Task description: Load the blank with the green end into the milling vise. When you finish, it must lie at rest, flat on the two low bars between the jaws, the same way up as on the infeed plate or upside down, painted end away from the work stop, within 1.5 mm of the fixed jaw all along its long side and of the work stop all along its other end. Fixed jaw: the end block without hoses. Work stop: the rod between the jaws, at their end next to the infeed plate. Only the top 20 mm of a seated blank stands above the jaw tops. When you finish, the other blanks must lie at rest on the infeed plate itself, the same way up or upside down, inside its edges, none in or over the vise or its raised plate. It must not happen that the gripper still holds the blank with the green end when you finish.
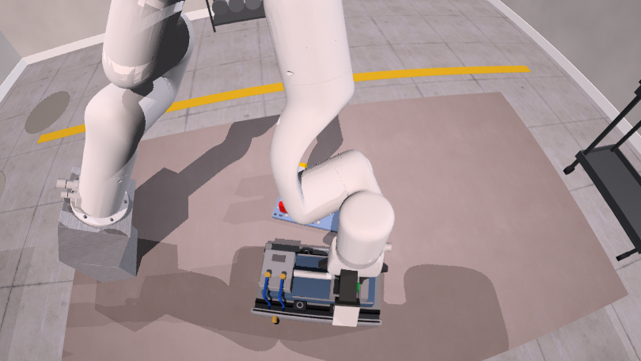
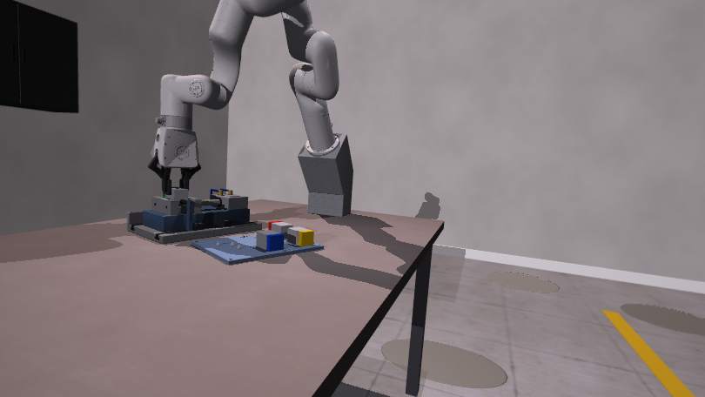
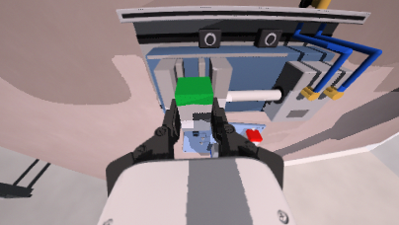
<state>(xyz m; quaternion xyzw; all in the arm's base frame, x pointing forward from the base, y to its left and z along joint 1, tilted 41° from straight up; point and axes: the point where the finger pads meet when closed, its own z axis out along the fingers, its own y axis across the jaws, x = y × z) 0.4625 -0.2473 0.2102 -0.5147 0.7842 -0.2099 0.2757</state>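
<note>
Now: the fixed jaw 50 mm below my hand, 30 mm ahead of it and 10 mm to the right of it. The rest, counted from my hand: moving jaw: 50 mm below, 30 mm behind, 20 mm to the left; then work stop rod: 50 mm to the left, 40 mm below, 20 mm ahead; then green-ended blank: 20 mm below.
</note>
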